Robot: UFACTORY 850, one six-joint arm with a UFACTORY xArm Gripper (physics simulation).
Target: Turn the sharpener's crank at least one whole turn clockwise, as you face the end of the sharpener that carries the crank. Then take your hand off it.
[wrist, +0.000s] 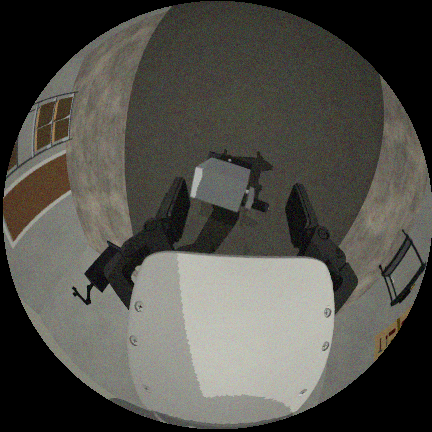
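Observation:
The sharpener point(222, 183) is a grey box with a bright left end face, near the middle of the wrist view. Its crank is at the right end, with a pale arm point(249, 198) and a short black handle point(261, 205) pointing right and slightly down in the view. My gripper point(239, 191) is wide open and empty. The left finger shows just left of the sharpener's body, and the right finger shows to the right of the crank handle, with a gap. Neither finger is seen touching the sharpener. Dark shapes beside the body partly hide its outline.
The sharpener stands on a dark surface point(250, 90) with mottled grey-brown bands point(102, 120) on both sides. Farther off are a window point(53, 123) and a brown panel point(40, 192) at left, a black-framed object point(404, 267) at right and a dark object point(101, 269) at lower left.

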